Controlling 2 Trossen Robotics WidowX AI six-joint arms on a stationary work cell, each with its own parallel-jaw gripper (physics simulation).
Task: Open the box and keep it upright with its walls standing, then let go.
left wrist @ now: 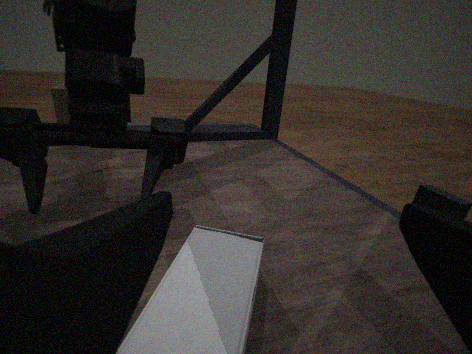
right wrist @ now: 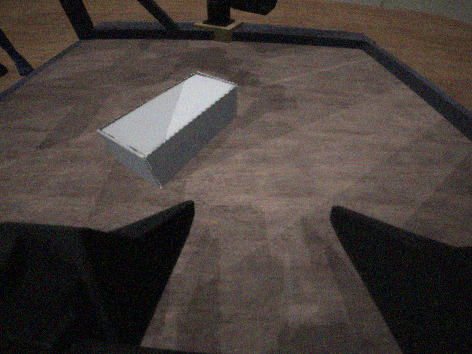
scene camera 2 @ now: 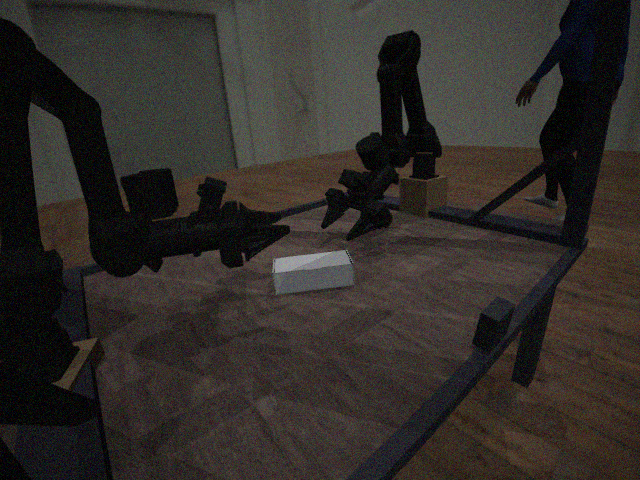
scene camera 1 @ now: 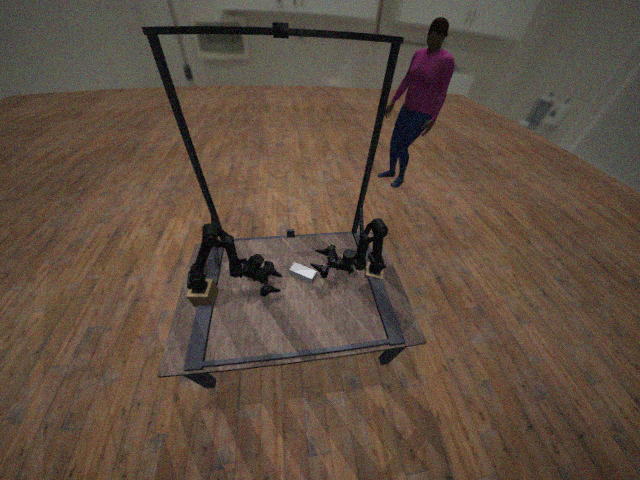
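A small white box sits upright on the table with its lid lying flat and closed. My left gripper is open and empty above the table, at the box's right end in scene camera 1. The box's far part shows between its fingers in the left wrist view. My right gripper is open and empty, tilted downward on the other side of the box and apart from it. The box's inside is hidden.
The wooden table top has a dark metal frame edge. A small dark block sits on that frame. A tall dark gantry rises at the back. A person stands beyond the table.
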